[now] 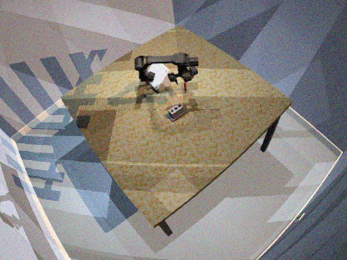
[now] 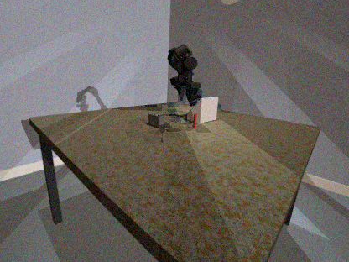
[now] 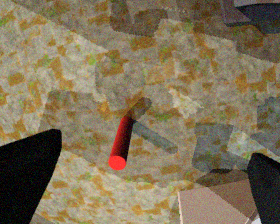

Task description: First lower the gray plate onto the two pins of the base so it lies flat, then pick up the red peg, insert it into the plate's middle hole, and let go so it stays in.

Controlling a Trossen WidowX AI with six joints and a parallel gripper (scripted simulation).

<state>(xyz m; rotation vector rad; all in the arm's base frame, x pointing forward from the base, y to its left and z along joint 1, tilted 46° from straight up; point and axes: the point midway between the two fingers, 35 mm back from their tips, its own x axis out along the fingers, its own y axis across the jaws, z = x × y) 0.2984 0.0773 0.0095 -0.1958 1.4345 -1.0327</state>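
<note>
Now: the red peg 100 mm below my gripper tip, 40 mm to the left of it and 40 mm behind it. The rest, counted from my gripper tip: gray plate (150 mm to the right, 100 mm below, 60 mm ahead).
</note>
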